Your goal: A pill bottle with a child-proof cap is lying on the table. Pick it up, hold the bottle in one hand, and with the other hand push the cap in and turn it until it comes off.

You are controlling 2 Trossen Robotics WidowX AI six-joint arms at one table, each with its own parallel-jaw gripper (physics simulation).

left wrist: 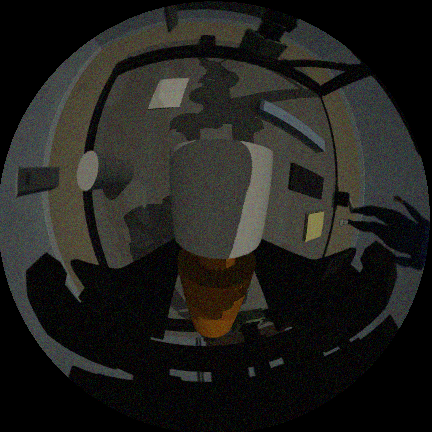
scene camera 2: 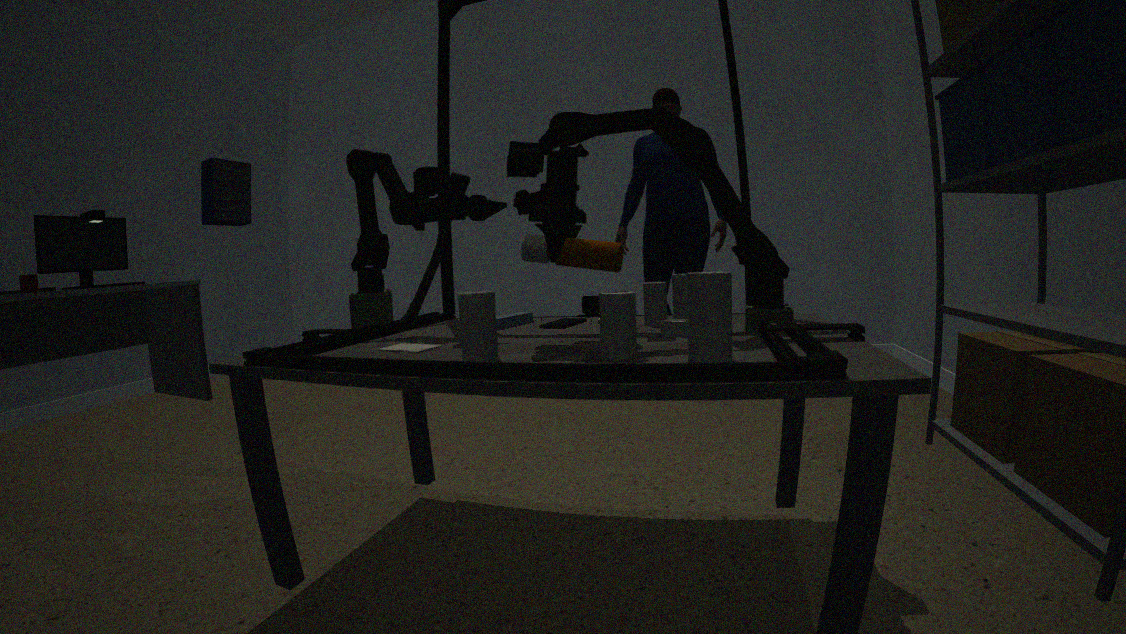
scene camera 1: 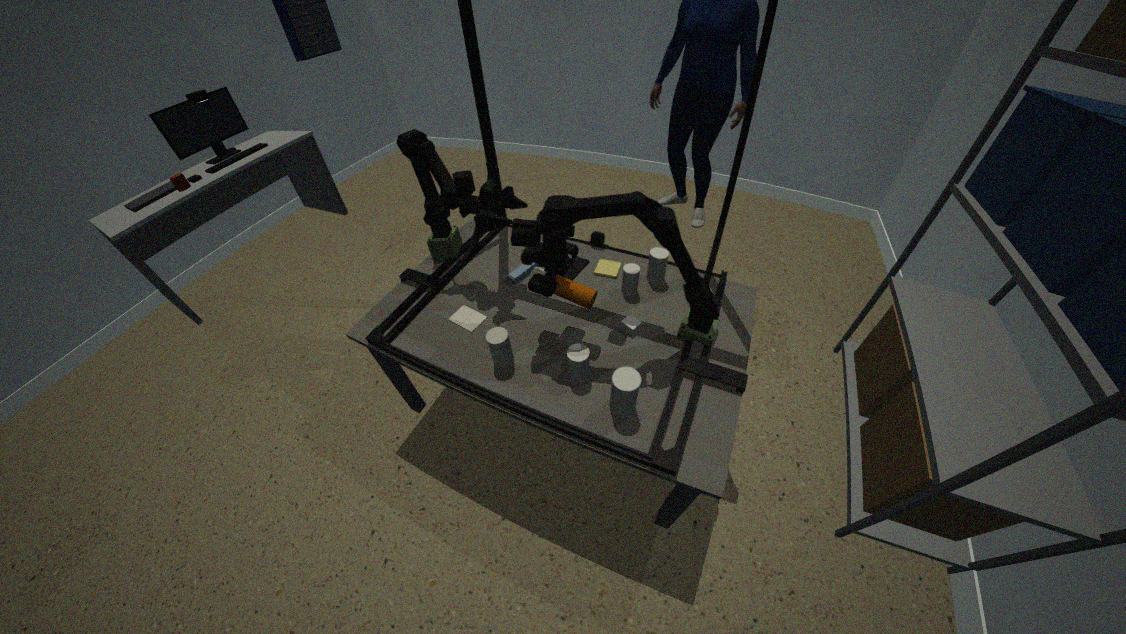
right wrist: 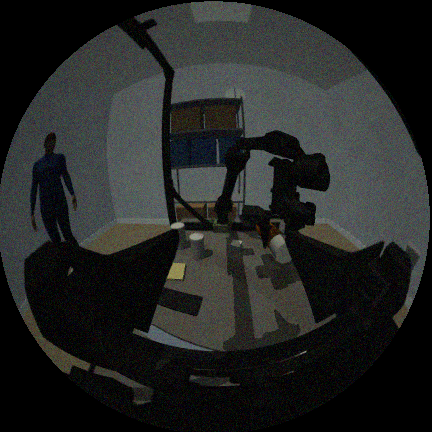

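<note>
The pill bottle [scene camera 1: 576, 291] [scene camera 2: 588, 253] [left wrist: 213, 300] has an orange body and a white cap [scene camera 2: 534, 247] [left wrist: 217, 197] [right wrist: 278, 245]. My left gripper [scene camera 1: 547, 283] [scene camera 2: 558, 245] is shut on the orange body and holds the bottle level, well above the table [scene camera 1: 705, 453]. The cap end points toward my right gripper. My right gripper [scene camera 1: 517, 203] [scene camera 2: 498, 205] [right wrist: 234, 235] is open and empty. It hovers at about the same height, a short way from the cap and not touching it. In scene camera 1 the cap is hidden behind the left gripper.
Several white-topped cylinders [scene camera 1: 499, 349] [scene camera 1: 626, 396] [scene camera 1: 631, 279] stand on the table. A yellow note [scene camera 1: 607, 268], a white sheet [scene camera 1: 468, 317] and a pale blue block [scene camera 1: 520, 272] lie flat. Black frame posts [scene camera 1: 479, 88] rise at the back. A person [scene camera 1: 708, 101] stands behind the table.
</note>
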